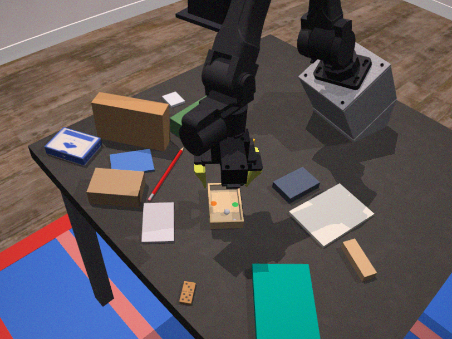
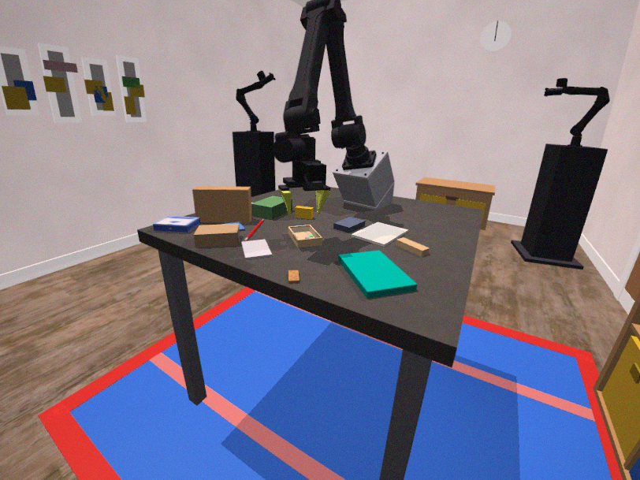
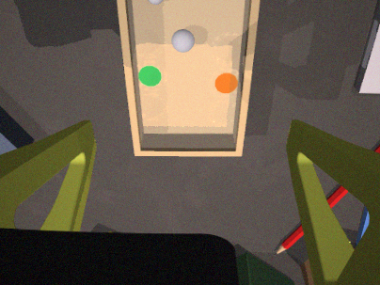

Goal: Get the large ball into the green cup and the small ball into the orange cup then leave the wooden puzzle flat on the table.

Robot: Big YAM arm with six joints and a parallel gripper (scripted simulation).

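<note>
The wooden puzzle is 8 cm below my hand. The rest, counted from my hand: white tile (20 cm to the left, 12 cm behind, 8 cm below); yellow block (18 cm behind, 7 cm to the right, 6 cm below); red pencil (17 cm to the right, 8 cm below, 1 cm behind).
</note>
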